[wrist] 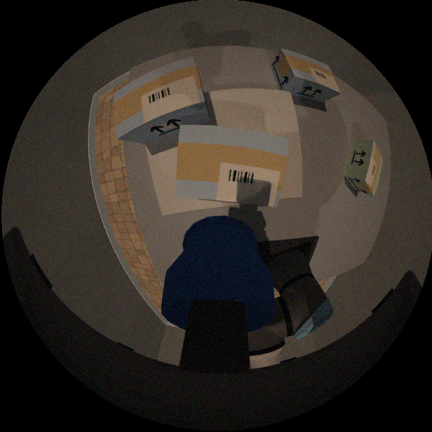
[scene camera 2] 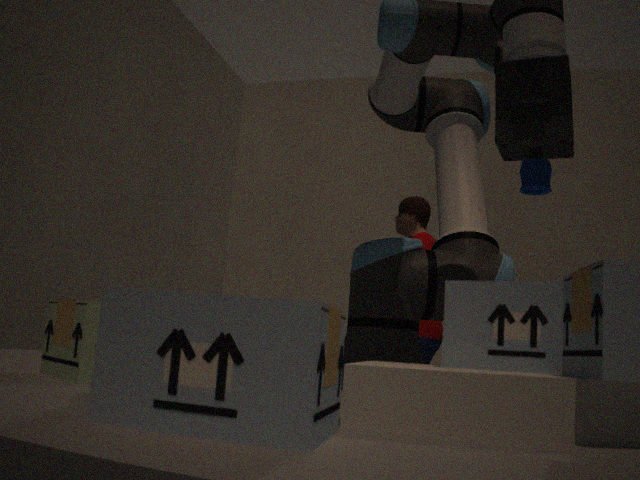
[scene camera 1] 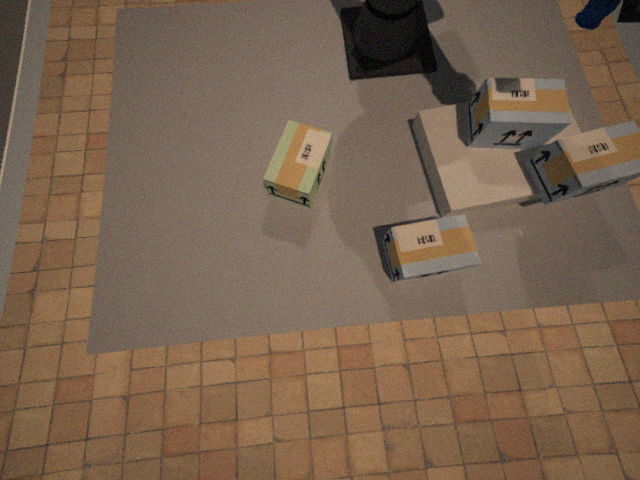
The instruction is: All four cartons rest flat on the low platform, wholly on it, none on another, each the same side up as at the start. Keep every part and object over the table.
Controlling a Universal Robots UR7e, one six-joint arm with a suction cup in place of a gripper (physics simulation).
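Frame: origin at the arm's base, x ahead, y left, z up, level; metres.
Seen in the pictures: hand, tool point: [scene camera 2: 535, 190] [scene camera 1: 587, 19]; arm's base, link origin: [scene camera 1: 383, 36].
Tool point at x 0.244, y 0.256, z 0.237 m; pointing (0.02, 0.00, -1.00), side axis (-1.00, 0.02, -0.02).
Observation:
Offsets run from my tool point to a thing's middle. Level surfaces: height alone.
My suction cup [scene camera 1: 586, 21] [scene camera 2: 536, 192] [wrist: 220, 222] is open, holding nothing, high above and behind the platform. The low beige platform @(dx +0.078, dy +0.003, dz -0.224 m) [scene camera 1: 454, 180] [scene camera 2: 454, 413] [wrist: 282, 112] bears a blue carton @(dx +0.041, dy -0.009, dz -0.158 m) [scene camera 1: 527, 103] [scene camera 2: 470, 325] [wrist: 225, 155] toward the arm base. Another blue carton @(dx +0.146, dy +0.116, dz -0.158 m) [scene camera 1: 594, 160] [scene camera 2: 622, 320] [wrist: 155, 107] rests at the platform's right side and appears to overhang its front edge. A third blue carton @(dx +0.319, dy -0.171, dz -0.205 m) [scene camera 1: 439, 250] [scene camera 2: 129, 351] [wrist: 300, 80] and the green carton @(dx +0.150, dy -0.437, dz -0.205 m) [scene camera 1: 292, 160] [scene camera 2: 87, 341] [wrist: 364, 157] stand on the table. Visible side arrows point up. Some contact edges are hidden.
The arm's dark base [scene camera 1: 387, 36] stands behind the platform. The grey table @(dz -0.248 m) [scene camera 1: 206, 258] carries the platform and cartons. Orange tiled floor [scene camera 1: 310, 403] [wrist: 115, 185] lies beyond its edges. A person in red [scene camera 2: 423, 238] stands behind the arm.

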